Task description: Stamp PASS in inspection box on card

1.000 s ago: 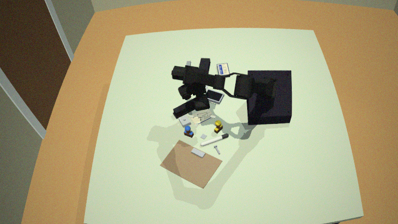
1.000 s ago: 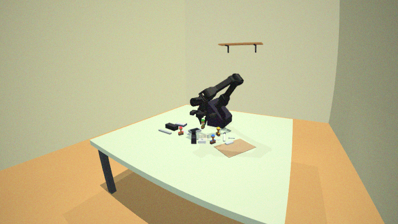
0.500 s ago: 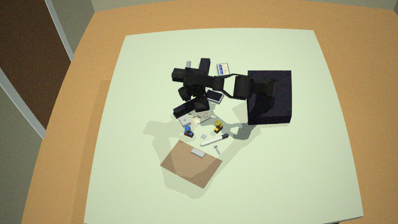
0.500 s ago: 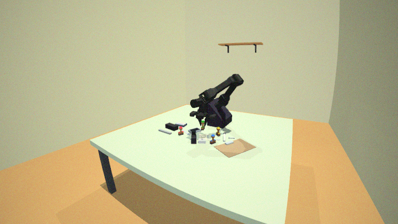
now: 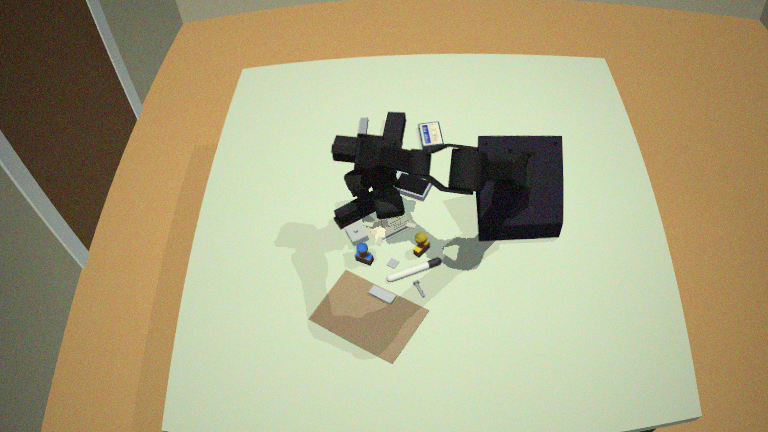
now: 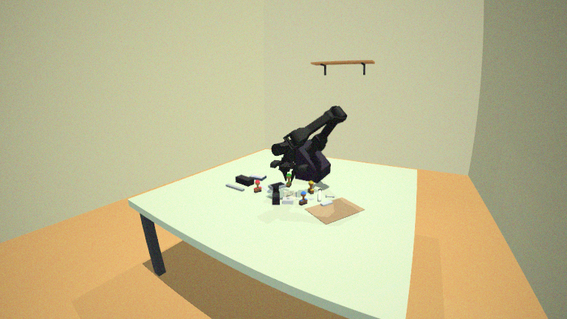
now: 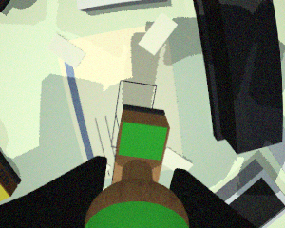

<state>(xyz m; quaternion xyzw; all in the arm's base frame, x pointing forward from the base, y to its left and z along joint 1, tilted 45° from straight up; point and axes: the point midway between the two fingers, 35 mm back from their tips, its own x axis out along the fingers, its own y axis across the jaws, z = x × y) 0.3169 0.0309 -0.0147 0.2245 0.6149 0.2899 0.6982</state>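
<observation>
Now: gripper tip 80 mm above the cream card and 10 mm to the right of it. The rest, counted from my gripper tip: yellow stamp 90 mm to the left, 70 mm behind, 50 mm below; then blue stamp 110 mm to the left, 60 mm ahead, 50 mm below; then green stamp right at my gripper tip.
</observation>
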